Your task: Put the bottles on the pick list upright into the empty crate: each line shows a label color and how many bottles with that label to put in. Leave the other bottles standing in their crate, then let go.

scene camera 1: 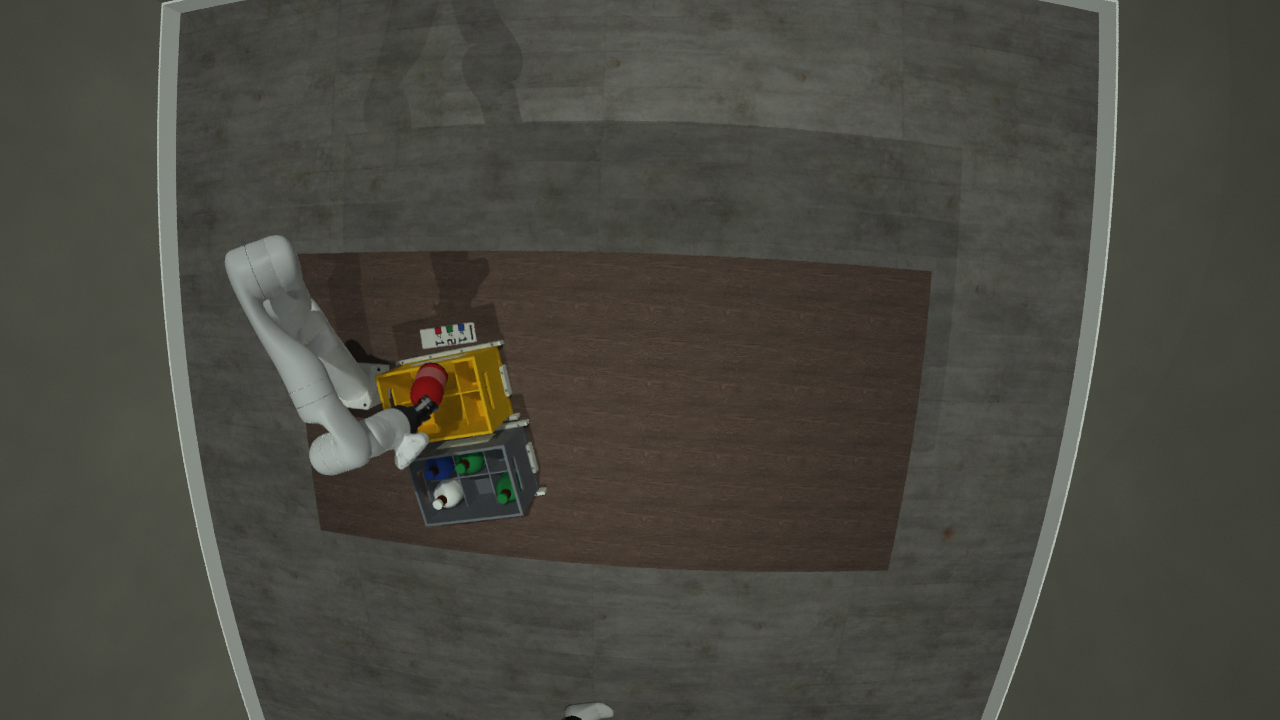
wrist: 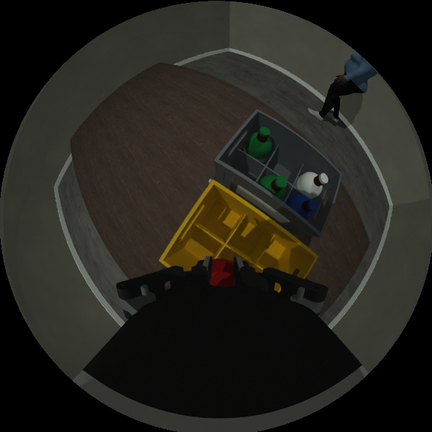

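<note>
My gripper is shut on a red bottle, held above the yellow crate; how upright it is, I cannot tell. The yellow crate's visible compartments hold no bottles; some are hidden behind the bottle and gripper. In the grey crate stand a green bottle beside a blue bottle, another green bottle, and a white bottle. The pick list appears to show red 1, green 2, blue 1.
The two crates stand side by side on the brown surface, the pick list lying beyond the yellow one. Crate walls and dividers rise around the compartments. A person stands beyond the grey crate in the wrist view.
</note>
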